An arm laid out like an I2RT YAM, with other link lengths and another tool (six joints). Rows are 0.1 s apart.
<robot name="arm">
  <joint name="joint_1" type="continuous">
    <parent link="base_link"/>
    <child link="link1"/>
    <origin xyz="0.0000 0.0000 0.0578" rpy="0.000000 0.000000 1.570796"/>
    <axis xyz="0 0 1"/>
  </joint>
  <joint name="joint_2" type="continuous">
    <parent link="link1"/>
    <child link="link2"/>
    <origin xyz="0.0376 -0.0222 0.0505" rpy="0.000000 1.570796 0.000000"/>
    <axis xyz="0 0 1"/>
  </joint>
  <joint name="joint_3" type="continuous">
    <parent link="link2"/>
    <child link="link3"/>
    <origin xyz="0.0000 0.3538 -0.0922" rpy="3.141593 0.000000 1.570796"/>
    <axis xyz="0 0 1"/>
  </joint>
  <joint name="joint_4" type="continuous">
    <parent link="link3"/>
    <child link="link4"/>
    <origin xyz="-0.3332 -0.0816 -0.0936" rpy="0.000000 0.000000 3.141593"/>
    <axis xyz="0 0 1"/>
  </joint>
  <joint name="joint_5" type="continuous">
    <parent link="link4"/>
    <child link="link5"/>
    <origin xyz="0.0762 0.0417 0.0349" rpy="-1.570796 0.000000 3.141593"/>
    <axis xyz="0 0 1"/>
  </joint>
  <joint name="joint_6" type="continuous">
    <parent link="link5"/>
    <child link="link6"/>
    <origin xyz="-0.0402 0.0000 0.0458" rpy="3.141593 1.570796 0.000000"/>
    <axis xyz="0 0 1"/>
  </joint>
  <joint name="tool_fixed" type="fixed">
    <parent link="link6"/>
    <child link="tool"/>
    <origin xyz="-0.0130 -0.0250 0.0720" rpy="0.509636 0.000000 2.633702"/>
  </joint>
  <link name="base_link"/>
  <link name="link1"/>
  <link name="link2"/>
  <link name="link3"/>
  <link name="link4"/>
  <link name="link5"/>
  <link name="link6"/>
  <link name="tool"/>
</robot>
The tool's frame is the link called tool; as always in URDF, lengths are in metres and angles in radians. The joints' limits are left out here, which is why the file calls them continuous.
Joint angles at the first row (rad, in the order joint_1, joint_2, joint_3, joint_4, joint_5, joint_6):
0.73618, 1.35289, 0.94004, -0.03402, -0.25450, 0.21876
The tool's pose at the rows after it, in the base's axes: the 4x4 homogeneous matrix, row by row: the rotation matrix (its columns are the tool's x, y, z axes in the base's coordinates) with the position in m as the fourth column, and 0 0 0 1 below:
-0.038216, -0.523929, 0.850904, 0.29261; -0.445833, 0.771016, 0.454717, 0.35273; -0.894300, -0.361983, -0.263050, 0.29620; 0, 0, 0, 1
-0.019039, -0.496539, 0.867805, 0.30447; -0.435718, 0.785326, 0.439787, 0.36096; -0.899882, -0.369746, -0.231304, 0.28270; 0, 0, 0, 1
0.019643, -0.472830, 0.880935, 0.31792; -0.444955, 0.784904, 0.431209, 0.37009; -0.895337, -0.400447, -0.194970, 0.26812; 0, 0, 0, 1
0.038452, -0.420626, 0.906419, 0.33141; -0.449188, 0.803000, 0.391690, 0.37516; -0.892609, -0.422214, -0.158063, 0.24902; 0, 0, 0, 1
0.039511, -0.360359, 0.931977, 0.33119; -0.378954, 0.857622, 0.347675, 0.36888; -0.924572, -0.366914, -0.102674, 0.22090; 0, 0, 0, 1
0.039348, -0.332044, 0.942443, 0.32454; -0.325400, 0.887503, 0.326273, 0.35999; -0.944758, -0.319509, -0.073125, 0.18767; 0, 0, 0, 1
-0.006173, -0.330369, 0.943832, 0.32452; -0.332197, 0.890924, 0.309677, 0.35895; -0.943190, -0.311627, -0.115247, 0.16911; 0, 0, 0, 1
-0.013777, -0.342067, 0.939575, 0.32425; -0.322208, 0.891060, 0.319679, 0.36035; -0.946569, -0.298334, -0.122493, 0.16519; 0, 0, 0, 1
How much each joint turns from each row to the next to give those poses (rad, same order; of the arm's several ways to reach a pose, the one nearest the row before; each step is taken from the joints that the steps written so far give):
0.01941, 0.04760, -0.00047, 0.06449, 0.02382, -0.02230
0.00108, 0.04530, -0.01462, 0.08918, 0.02526, -0.00405
-0.00005, 0.05583, -0.00081, 0.07687, 0.02176, -0.03442
0.00026, 0.05166, -0.02076, 0.09906, 0.05232, -0.01411
-0.00018, 0.02908, -0.11244, 0.22280, 0.04416, 0.05531
-0.00035, 0.04595, -0.10785, 0.20479, 0.01845, 0.04122
0.00071, 0.03281, -0.01531, 0.01435, 0.01143, 0.02757
-0.00077, 0.01369, -0.00198, 0.01560, -0.01363, 0.01247

